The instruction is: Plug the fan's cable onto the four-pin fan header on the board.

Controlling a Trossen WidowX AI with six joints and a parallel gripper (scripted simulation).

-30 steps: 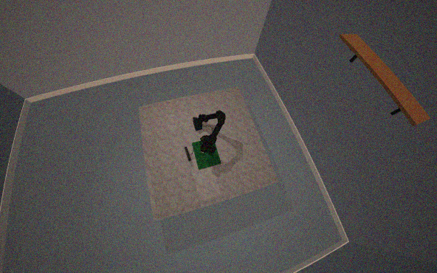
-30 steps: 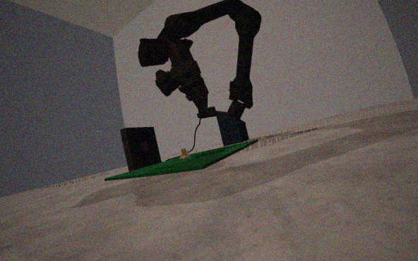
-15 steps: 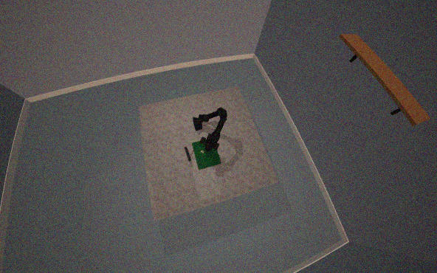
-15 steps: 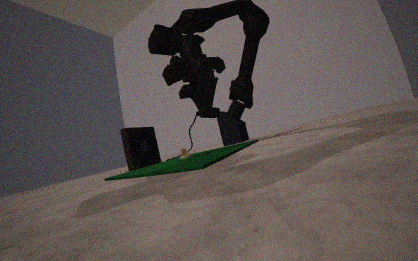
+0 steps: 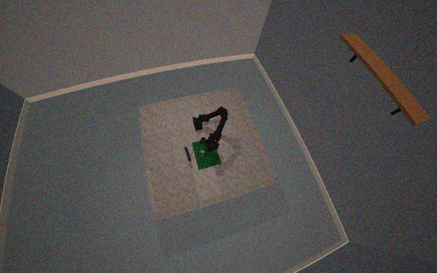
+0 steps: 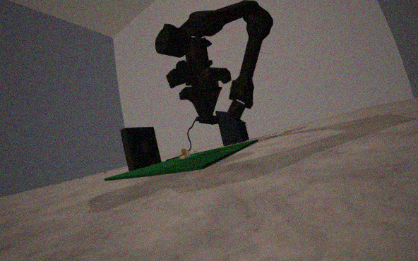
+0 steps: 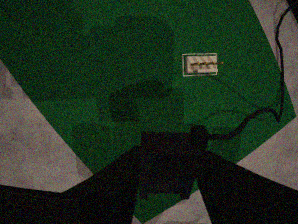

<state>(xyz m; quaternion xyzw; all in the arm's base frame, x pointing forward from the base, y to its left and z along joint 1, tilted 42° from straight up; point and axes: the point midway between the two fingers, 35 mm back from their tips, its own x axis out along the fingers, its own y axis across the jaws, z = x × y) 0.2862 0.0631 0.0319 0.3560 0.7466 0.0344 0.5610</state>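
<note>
Right now the four-pin fan header is 30 mm ahead of my gripper tip, 70 mm to the right of it and 80 mm below it. From my gripper tip the other things lie so: fan plug 10 mm behind; green board 50 mm ahead, 30 mm to the right, 90 mm below; black fan 40 mm ahead, 210 mm to the right, 20 mm below.
</note>
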